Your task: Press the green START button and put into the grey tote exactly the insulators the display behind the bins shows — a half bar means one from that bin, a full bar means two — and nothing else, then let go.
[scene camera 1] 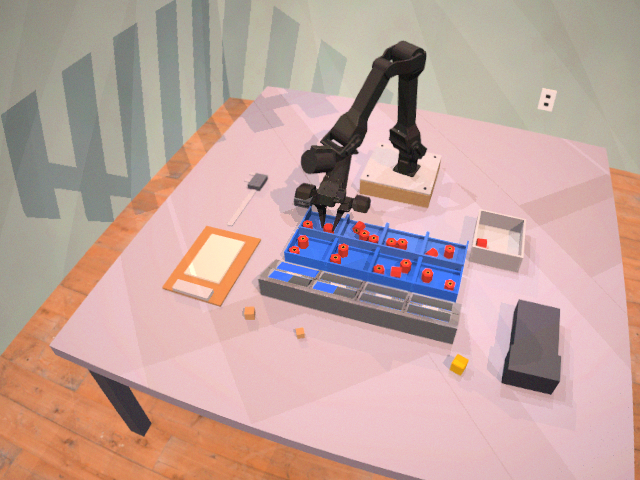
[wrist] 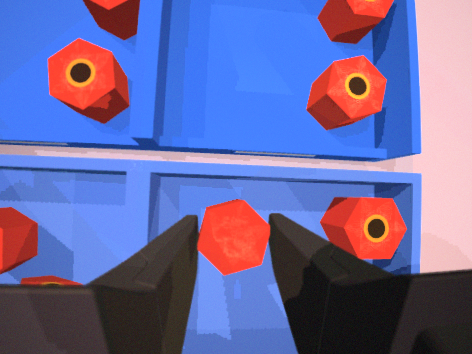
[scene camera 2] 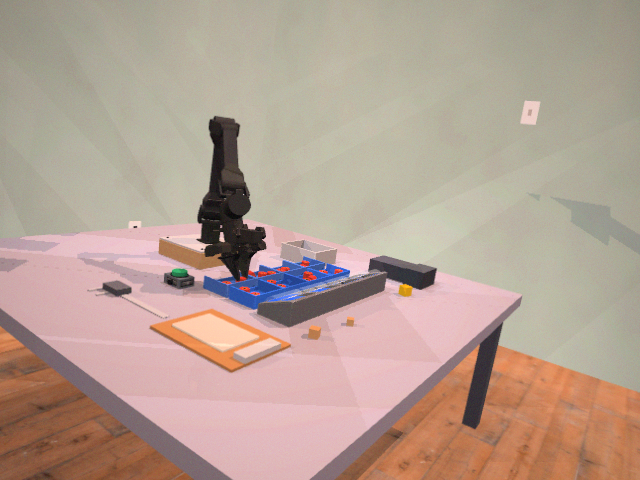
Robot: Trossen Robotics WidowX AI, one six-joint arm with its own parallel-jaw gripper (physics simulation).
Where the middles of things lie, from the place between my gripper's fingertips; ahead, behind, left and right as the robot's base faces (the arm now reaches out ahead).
The grey tote (scene camera 1: 505,234) is 18 cm behind my hand and 41 cm to the left of it. Also, from my hand: dark box (scene camera 1: 532,362) 11 cm ahead, 58 cm to the left.
